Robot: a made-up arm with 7 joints. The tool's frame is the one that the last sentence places.
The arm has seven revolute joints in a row. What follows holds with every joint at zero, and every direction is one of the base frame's.
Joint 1 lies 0.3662 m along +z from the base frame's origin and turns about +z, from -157.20 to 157.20 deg.
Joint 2 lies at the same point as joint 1 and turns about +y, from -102.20 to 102.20 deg.
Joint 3 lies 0.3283 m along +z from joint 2 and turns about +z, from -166.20 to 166.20 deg.
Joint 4 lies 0.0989 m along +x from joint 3 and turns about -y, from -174.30 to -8.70 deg.
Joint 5 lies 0.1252 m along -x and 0.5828 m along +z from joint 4 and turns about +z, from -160.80 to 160.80 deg.
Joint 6 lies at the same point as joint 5 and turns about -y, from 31.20 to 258.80 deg.
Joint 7 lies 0.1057 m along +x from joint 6 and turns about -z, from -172.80 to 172.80 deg.
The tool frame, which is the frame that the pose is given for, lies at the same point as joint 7; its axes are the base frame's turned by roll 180.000, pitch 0.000 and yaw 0.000 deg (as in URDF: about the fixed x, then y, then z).
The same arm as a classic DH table. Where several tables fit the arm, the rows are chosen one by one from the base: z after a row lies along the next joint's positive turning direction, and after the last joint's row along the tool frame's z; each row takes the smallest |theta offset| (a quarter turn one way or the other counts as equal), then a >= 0, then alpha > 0; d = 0 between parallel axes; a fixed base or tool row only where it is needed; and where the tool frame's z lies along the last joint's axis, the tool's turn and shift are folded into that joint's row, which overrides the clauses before.
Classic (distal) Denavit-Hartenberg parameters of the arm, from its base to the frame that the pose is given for. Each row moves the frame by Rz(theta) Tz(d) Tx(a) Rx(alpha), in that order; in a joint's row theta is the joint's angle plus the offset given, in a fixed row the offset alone. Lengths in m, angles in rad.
joint 1: d 0.3662  theta0 0  a 0  alpha -1.5708
joint 2: d 0  theta0 0  a 0  alpha 1.5708
joint 3: d 0.3283  theta0 0  a 0.0989  alpha 1.5708
joint 4: d 0  theta0 0  a -0.1252  alpha -1.5708
joint 5: d 0.5828  theta0 0  a 0  alpha 1.5708
joint 6: d 0  theta0 0  a 0.1057  alpha 1.5708
joint 7: d 0  theta0 0  a 0  alpha 0
Joint limits (rad, base to tool): -2.7437..2.7437 -1.7837..1.7837 -2.9007..2.9007 -3.0421..-0.1518 -2.8065..2.8065 0.5445..4.5169 -3.0159..3.0159

